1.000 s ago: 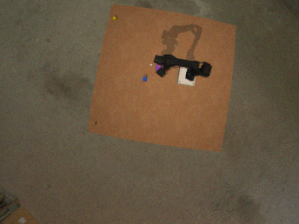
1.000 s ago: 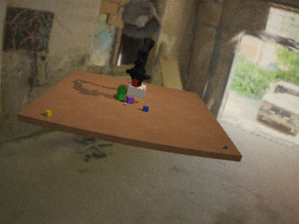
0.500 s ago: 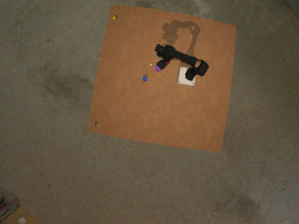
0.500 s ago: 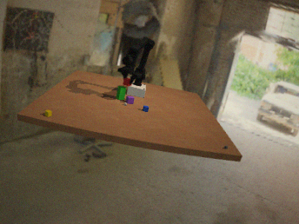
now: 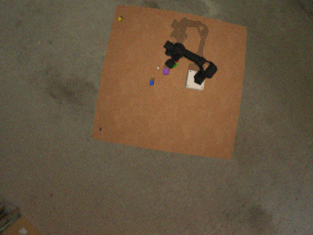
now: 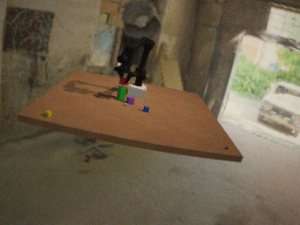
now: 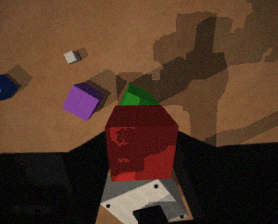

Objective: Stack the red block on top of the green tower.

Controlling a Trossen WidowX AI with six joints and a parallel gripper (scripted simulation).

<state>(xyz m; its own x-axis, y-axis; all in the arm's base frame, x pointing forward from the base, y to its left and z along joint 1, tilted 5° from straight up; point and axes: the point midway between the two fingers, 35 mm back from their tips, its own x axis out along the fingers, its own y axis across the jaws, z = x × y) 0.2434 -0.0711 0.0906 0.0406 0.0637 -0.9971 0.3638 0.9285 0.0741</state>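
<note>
My gripper tip is 10 cm above the purple block, 8 cm to the right of it and 4 cm short of it. Round my gripper tip: red block: 1 cm above; then blue block: 22 cm to the left, 12 cm ahead, 11 cm below; then small white cube: 12 cm below, 11 cm ahead, 7 cm to the left.
</note>
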